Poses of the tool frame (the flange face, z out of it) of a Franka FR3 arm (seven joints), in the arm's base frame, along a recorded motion.
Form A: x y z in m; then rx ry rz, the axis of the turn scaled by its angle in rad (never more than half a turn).
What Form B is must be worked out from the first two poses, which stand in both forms.
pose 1, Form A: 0.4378, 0.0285, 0.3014, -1.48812, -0.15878, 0.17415
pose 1, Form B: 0.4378, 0.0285, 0.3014, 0.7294, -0.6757, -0.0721, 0.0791
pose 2, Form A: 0.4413, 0.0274, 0.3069, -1.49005, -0.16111, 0.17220
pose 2, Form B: 0.4413, 0.0274, 0.3069, 0.7288, -0.6764, -0.0731, 0.0782
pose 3, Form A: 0.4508, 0.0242, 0.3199, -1.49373, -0.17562, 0.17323
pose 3, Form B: 0.4508, 0.0242, 0.3199, 0.7269, -0.6776, -0.0797, 0.0786
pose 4, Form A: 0.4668, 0.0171, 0.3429, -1.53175, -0.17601, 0.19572
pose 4, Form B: 0.4668, 0.0171, 0.3429, 0.7129, -0.6911, -0.0794, 0.0883
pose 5, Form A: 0.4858, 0.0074, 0.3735, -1.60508, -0.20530, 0.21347
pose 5, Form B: 0.4858, 0.0074, 0.3735, 0.6851, -0.7164, -0.0916, 0.0953
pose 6, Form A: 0.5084, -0.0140, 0.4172, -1.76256, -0.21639, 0.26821
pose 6, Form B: 0.5084, -0.0140, 0.4172, 0.6232, -0.7675, -0.0942, 0.1168
